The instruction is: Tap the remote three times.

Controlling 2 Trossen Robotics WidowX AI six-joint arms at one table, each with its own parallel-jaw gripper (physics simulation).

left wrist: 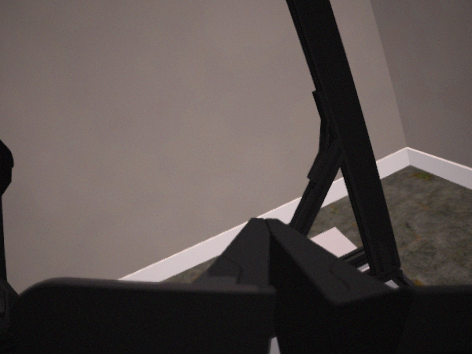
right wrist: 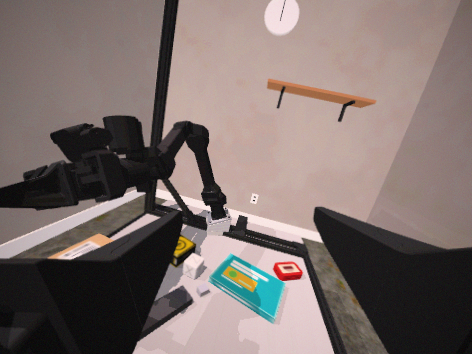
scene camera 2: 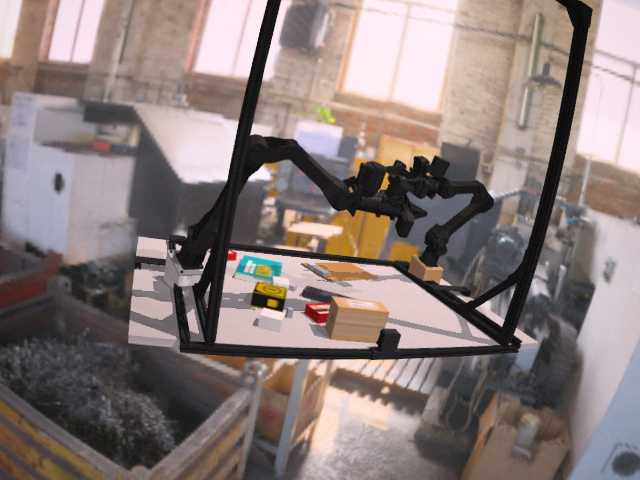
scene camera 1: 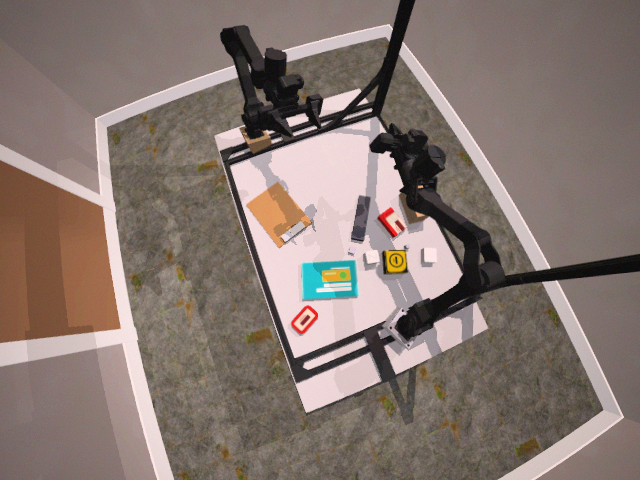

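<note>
The remote (scene camera 1: 360, 218) (scene camera 2: 317, 293) (right wrist: 169, 307) is a long dark grey bar lying flat on the table (scene camera 1: 330, 155). My left gripper (scene camera 1: 376, 145) (scene camera 2: 423, 211) (left wrist: 262, 231) is shut and empty, its fingertips together. It is held high above the table, well clear of the remote, and lies up and to the right of it in scene camera 1. My right gripper (scene camera 1: 305, 131) (right wrist: 247, 215) is open and empty, raised above the table's upper edge in scene camera 1, far from the remote. The remote does not show in the left wrist view.
A red and white item (scene camera 1: 391, 223) and a cardboard box (scene camera 2: 356, 320) lie right of the remote in scene camera 1. Below it are white cubes (scene camera 1: 371, 256) (scene camera 1: 429, 256), a yellow box (scene camera 1: 395, 261) and a teal box (scene camera 1: 311, 286). A clipboard (scene camera 1: 273, 206) lies left. Black frame posts (scene camera 1: 395, 56) surround the table.
</note>
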